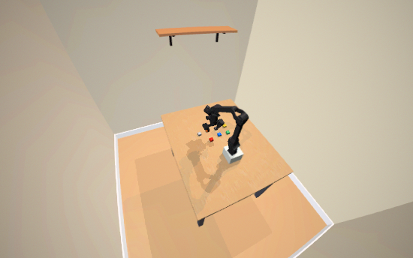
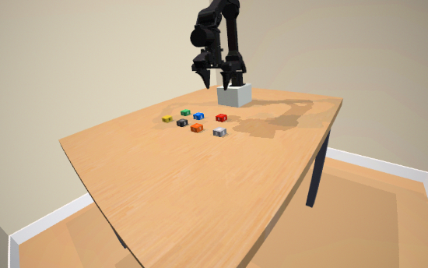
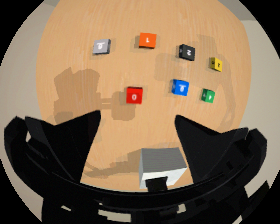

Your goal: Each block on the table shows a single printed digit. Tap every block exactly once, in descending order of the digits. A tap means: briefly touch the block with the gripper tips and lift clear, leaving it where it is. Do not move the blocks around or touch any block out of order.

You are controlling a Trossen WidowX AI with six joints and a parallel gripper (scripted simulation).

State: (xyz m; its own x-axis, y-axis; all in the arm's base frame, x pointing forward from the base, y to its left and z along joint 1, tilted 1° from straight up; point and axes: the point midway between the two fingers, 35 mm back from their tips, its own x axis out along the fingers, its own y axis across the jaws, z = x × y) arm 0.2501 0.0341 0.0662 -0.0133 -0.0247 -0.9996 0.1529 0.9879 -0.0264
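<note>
Right now the blue block is 100 mm to the right of my gripper tip and 110 mm below it. The rest, counted from my gripper tip: orange block: 110 mm ahead, 30 mm to the right, 110 mm below; grey block: 110 mm ahead, 70 mm to the left, 110 mm below; red block: 10 mm behind, 10 mm to the left, 110 mm below.
</note>
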